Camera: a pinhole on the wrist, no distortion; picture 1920 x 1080 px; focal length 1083.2 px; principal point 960.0 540.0 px. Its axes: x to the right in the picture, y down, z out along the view. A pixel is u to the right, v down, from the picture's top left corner.
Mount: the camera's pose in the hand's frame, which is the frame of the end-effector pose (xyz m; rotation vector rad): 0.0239 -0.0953 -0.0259 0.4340 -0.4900 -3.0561
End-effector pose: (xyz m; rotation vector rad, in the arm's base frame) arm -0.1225 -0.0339 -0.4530 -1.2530 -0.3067 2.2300
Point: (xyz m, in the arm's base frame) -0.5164 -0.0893 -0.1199
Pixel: 914 624
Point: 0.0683 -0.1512 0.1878
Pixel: outside the picture
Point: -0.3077 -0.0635 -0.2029
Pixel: 1113 638
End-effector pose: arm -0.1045 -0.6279 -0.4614 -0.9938 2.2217 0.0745
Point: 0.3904 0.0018 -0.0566
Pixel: outside the picture
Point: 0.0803 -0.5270 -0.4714
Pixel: 1530 619
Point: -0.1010 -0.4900 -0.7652
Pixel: 417 46
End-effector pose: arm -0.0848 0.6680 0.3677 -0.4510 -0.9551 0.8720
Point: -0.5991 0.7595 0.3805
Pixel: 844 151
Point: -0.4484 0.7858 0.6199
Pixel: 405 526
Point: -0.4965 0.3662 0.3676
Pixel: 1539 620
